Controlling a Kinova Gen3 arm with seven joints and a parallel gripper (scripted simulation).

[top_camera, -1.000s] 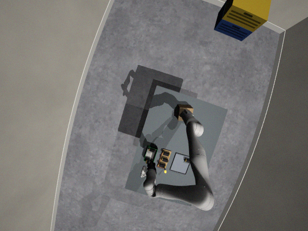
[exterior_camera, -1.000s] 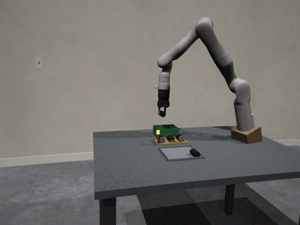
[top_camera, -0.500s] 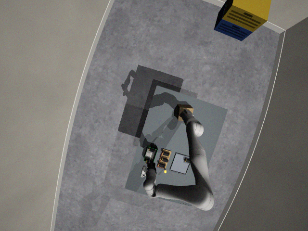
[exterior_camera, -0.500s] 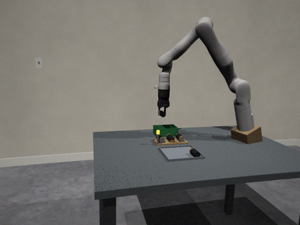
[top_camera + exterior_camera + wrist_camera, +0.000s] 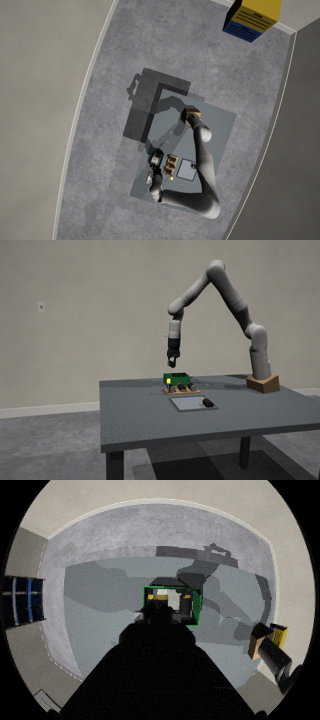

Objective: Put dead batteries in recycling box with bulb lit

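Right now the green recycling box is 4 cm behind my hand and 12 cm below it. Also, from my hand: grey tray: 4 cm behind, 34 cm to the left, 14 cm below.
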